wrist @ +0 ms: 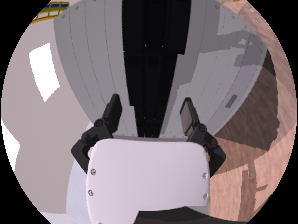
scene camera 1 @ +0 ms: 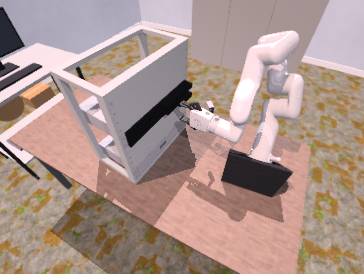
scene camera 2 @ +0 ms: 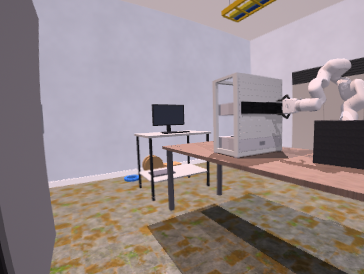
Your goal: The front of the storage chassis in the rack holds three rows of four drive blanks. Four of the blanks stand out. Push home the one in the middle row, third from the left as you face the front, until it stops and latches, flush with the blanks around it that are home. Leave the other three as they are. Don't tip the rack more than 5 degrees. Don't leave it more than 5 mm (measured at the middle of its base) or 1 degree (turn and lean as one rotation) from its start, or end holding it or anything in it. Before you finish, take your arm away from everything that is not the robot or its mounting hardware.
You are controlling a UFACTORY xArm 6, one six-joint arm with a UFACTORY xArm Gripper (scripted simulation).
Path:
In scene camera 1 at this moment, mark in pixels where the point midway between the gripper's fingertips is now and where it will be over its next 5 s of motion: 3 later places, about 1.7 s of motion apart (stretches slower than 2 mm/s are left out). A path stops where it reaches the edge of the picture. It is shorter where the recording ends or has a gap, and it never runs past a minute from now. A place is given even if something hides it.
My gripper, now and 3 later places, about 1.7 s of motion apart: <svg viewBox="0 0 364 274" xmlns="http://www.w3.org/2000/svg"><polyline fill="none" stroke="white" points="181,110 179,110 172,106 168,104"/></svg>

